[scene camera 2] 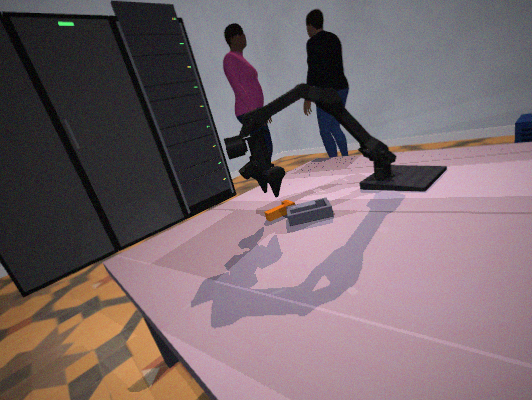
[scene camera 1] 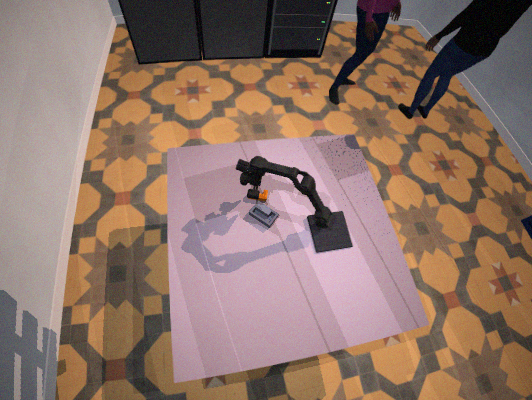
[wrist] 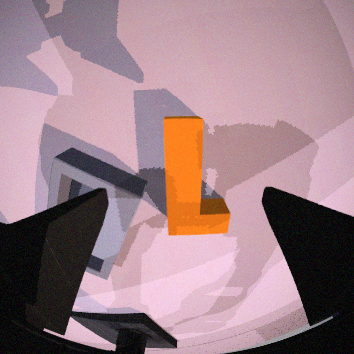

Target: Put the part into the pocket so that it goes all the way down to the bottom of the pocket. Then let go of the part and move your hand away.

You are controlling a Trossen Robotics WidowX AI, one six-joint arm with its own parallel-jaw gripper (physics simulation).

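Seen in the pictures: gripper, fingertip midpoint: [scene camera 2: 271, 194] [scene camera 1: 254, 190] [wrist: 186, 195]; arm's base, origin of the base link: [scene camera 2: 382, 177] [scene camera 1: 321, 223] [wrist: 133, 333].
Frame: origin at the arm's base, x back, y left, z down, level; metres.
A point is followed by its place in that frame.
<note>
The orange L-shaped part [scene camera 1: 263, 195] @(x -0.254, y -0.266, z -0.006 m) [scene camera 2: 278, 212] @(x -0.307, y -0.271, z 0.005 m) [wrist: 184, 170] @(x -0.297, y -0.284, z -0.006 m) lies on the pink table beside the grey block with the pocket [scene camera 1: 260, 221] @(x -0.324, y -0.123, z 0.007 m) [scene camera 2: 310, 216] @(x -0.329, y -0.133, z 0.006 m) [wrist: 100, 172] @(x -0.331, y -0.217, z -0.001 m). The part is outside the pocket. In the wrist view its long leg points up the picture and its short foot points right, while the block is turned at an angle to the left, partly hidden by the left finger. My gripper [scene camera 1: 255, 196] @(x -0.304, y -0.285, z -0.061 m) [scene camera 2: 270, 194] @(x -0.304, y -0.285, z -0.061 m) [wrist: 186, 195] @(x -0.304, y -0.285, z -0.061 m) is open and empty above the part. In the wrist view the fingers stand wide on either side of it.
The arm's dark base plate [scene camera 1: 331, 240] @(x 0.011, y 0.111, z 0.007 m) [scene camera 2: 405, 181] @(x -0.044, y 0.082, z 0.006 m) [wrist: 155, 332] @(x 0.009, y -0.055, z 0.000 m) stands on the table [scene camera 1: 240, 320] @(x -0.592, y 0.326, z 0.024 m) [scene camera 2: 400, 280] @(x -0.546, y 0.161, z 0.024 m) to the right of the block in both scene views. Black cabinets [scene camera 1: 232, 30] [scene camera 2: 65, 120] and two standing people are beyond the table.
</note>
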